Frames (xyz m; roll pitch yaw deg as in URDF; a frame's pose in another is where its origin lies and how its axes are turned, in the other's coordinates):
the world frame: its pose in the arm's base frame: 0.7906 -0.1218 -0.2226 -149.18 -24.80 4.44
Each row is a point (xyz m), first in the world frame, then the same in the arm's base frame.
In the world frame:
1: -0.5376 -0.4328 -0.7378
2: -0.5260 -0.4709 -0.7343
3: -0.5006 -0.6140 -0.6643
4: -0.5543 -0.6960 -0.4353
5: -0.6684 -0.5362 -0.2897
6: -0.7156 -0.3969 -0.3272
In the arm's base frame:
1: -0.0532 -0.1937 0.3284
2: -0.0522 -0.1590 0.3482
3: -0.0471 0.0007 0.3709
4: -0.0455 0.1891 0.2080
5: -0.0574 0.1253 -0.0277
6: -0.0730 -0.0151 -0.0831

